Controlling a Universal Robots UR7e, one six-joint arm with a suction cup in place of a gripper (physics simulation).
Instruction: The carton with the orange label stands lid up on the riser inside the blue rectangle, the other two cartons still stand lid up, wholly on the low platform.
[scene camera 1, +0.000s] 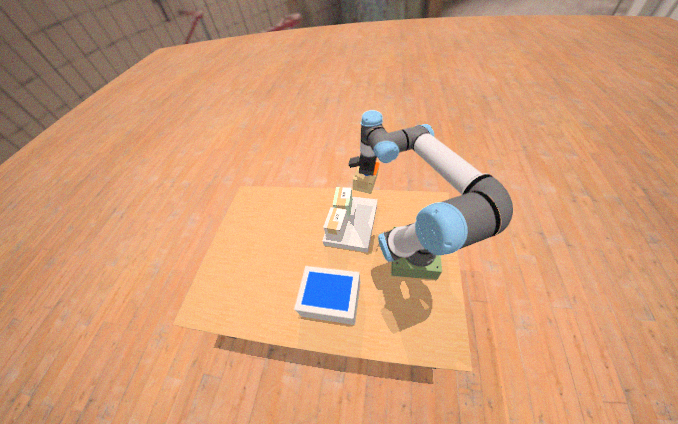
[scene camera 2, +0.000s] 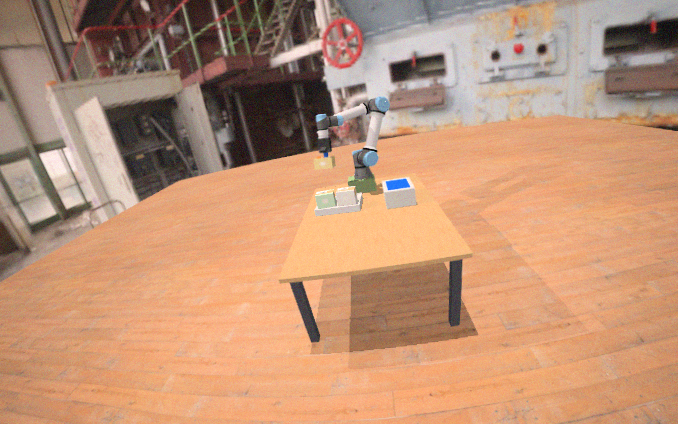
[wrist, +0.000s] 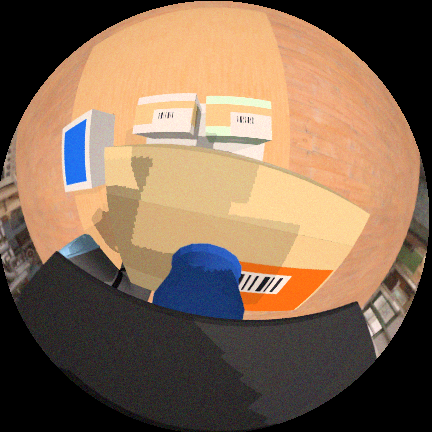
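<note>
My suction gripper (scene camera 1: 367, 174) (scene camera 2: 325, 156) (wrist: 206, 255) has its blue cup on the top of the tan carton with the orange label (scene camera 1: 365, 183) (scene camera 2: 324, 163) (wrist: 200, 200). The carton hangs lid up in the air, high above the far end of the low platform. The green-edged carton (scene camera 1: 342, 197) (scene camera 2: 325, 200) (wrist: 238, 117) and the white carton (scene camera 1: 335, 221) (scene camera 2: 346, 196) (wrist: 166, 115) stand lid up, side by side, on the low white platform (scene camera 1: 364, 230) (scene camera 2: 340, 211). The blue rectangle (scene camera 1: 327, 291) (scene camera 2: 398, 184) (wrist: 75, 152) lies on top of the white riser (scene camera 1: 327, 316) (scene camera 2: 400, 198) (wrist: 100, 150).
The arm's green base block (scene camera 1: 416, 270) (scene camera 2: 362, 184) stands on the wooden table (scene camera 1: 250, 280) (scene camera 2: 375, 240), beside the platform and the riser. The arm's upper links reach over the table's side. The riser is taller than the low platform and stands apart from it.
</note>
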